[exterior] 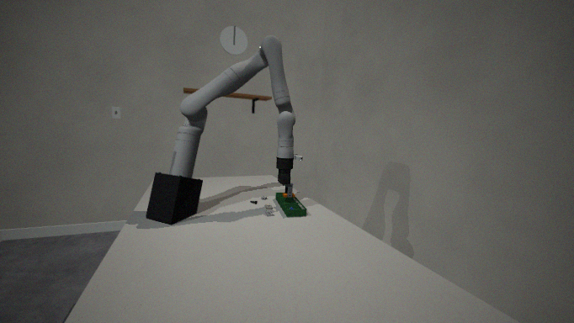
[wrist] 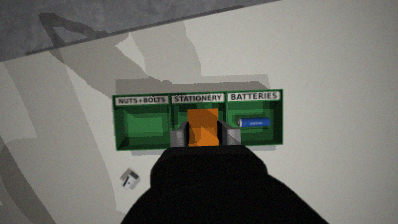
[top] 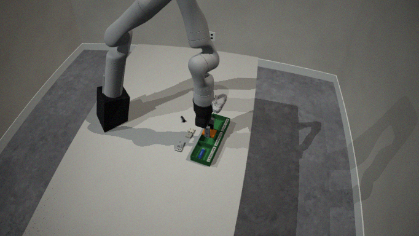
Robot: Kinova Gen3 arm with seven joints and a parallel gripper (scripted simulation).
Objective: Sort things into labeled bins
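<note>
My gripper is now 1 cm short of the green three-part bin and 6 cm above it. The rest, counted from my hand: grey piece 7 cm behind, 15 cm to the left, 6 cm below; then orange flat block 1 cm below; then blue battery 2 cm behind, 8 cm to the right, 6 cm below.
</note>
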